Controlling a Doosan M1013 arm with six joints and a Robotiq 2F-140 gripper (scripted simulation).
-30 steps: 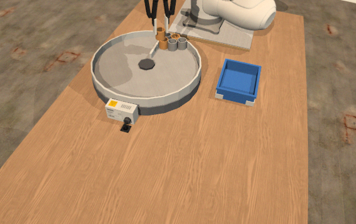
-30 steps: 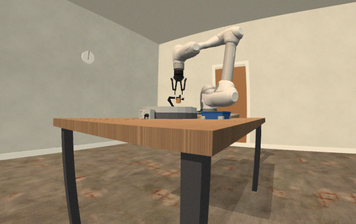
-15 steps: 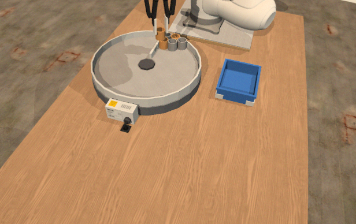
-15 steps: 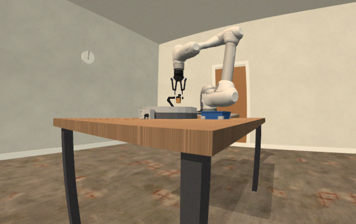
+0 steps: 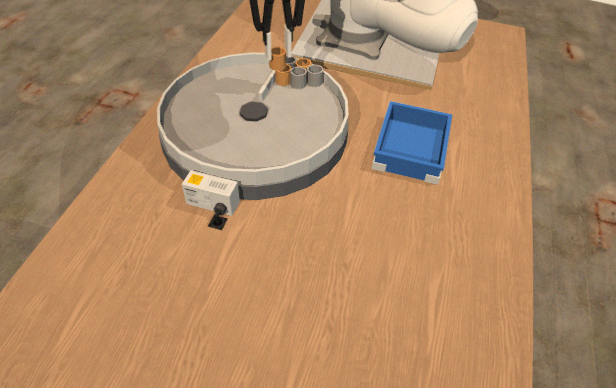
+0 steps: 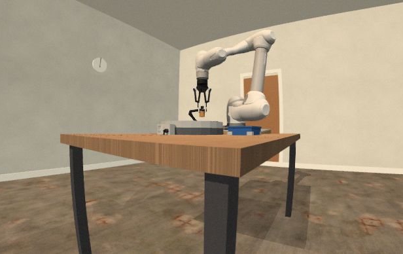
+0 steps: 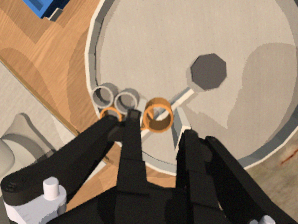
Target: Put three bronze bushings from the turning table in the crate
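Right now my hand is 330 mm to the right of the crate, 160 mm above it and 10 mm short of it. Round my hand: round grey turning table: 130 mm below, 100 mm ahead, 20 mm to the right.
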